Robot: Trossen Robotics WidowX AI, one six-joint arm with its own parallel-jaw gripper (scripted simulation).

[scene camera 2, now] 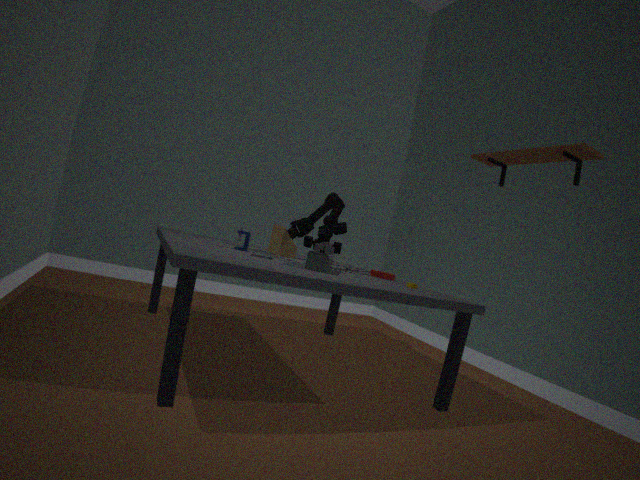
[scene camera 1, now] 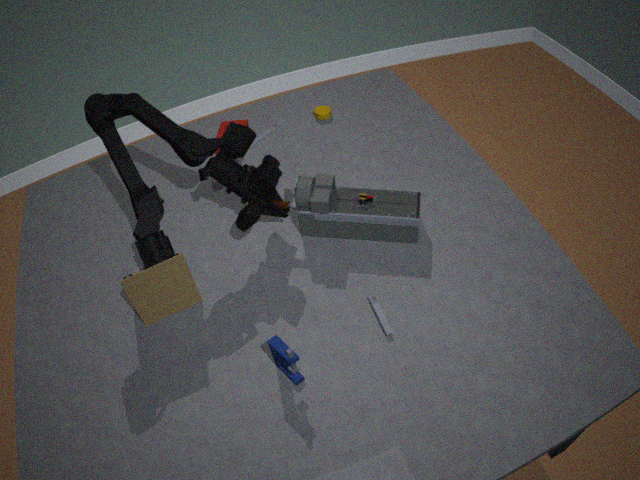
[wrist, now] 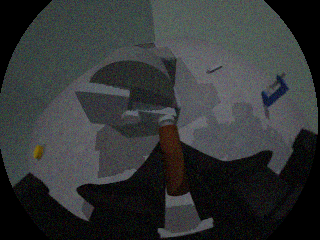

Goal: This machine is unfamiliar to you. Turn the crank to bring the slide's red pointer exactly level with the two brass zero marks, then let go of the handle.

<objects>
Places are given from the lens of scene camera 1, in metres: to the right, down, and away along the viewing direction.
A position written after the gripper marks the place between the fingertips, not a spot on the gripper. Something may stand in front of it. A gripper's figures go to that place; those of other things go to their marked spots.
gripper (scene camera 1: pixel 287 214): -0.07, -0.06, 1.18
blue clamp-like piece (scene camera 1: pixel 284 357): -0.06, 0.20, 0.88
</objects>
